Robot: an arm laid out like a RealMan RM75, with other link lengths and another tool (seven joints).
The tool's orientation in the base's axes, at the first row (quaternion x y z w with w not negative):
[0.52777 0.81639 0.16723 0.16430]
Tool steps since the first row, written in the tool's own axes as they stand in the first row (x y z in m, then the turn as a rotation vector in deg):
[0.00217 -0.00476 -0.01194 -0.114 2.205 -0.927]
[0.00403 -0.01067 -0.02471 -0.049 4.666 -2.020]
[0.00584 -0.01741 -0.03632 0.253 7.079 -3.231]
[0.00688 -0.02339 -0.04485 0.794 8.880 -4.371]
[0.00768 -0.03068 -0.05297 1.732 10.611 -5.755]
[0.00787 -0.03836 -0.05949 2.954 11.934 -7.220]
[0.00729 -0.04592 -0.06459 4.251 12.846 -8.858]
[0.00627 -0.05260 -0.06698 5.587 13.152 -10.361]
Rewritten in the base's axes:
[-0.01000 -0.00104 0.00830 1.411 0.656 1.820]
[-0.02117 -0.00290 0.01686 2.885 1.559 3.886]
[-0.03247 -0.00500 0.02402 4.176 2.649 6.013]
[-0.04150 -0.00721 0.02885 4.911 3.729 7.782]
[-0.05130 -0.01011 0.03274 5.327 5.121 9.701]
[-0.06047 -0.01356 0.03510 5.268 6.607 11.484]
[-0.06861 -0.01752 0.03632 4.771 7.986 13.230]
[-0.07467 -0.02128 0.03556 3.829 9.179 14.582]

